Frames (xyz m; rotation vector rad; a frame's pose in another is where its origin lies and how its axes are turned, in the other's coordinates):
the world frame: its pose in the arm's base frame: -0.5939 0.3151 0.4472 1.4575 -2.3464 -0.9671
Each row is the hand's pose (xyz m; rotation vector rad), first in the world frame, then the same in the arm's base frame.
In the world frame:
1: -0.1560 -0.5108 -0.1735 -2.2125 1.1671 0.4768
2: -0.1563 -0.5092 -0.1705 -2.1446 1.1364 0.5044
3: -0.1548 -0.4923 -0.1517 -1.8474 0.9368 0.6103
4: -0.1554 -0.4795 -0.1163 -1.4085 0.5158 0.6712
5: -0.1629 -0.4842 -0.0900 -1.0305 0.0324 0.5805
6: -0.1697 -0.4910 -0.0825 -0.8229 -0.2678 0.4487
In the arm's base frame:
1: -0.0647 0.2267 0.2815 0.1207 -0.0051 -1.0998
2: -0.0672 0.2287 0.2803 0.1314 -0.0828 -1.1036
3: -0.0894 0.2402 0.2764 0.1701 -0.4496 -1.1540
4: -0.1158 0.2593 0.2576 0.2415 -1.0389 -1.3055
5: -0.1219 0.2753 0.2358 0.3635 -1.5855 -1.5532
6: -0.1174 0.2823 0.2269 0.4905 -1.8836 -1.7509

